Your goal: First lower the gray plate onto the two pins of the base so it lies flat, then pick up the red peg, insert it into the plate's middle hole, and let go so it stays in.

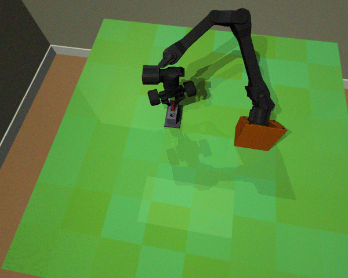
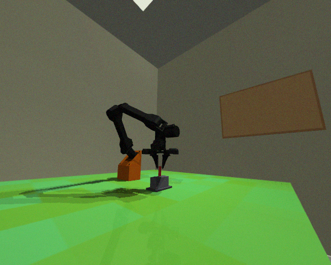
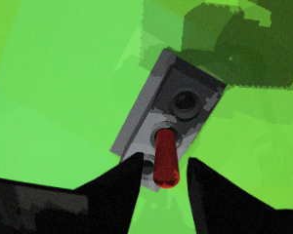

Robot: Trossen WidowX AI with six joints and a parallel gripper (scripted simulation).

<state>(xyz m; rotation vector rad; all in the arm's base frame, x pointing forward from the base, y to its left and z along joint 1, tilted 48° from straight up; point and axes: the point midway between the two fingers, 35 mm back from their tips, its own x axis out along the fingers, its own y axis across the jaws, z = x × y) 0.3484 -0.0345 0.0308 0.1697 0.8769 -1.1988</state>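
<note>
Right now the red peg is 3 cm below my gripper tip. The rest, counted from my gripper tip: gray plate 5 cm below.
</note>
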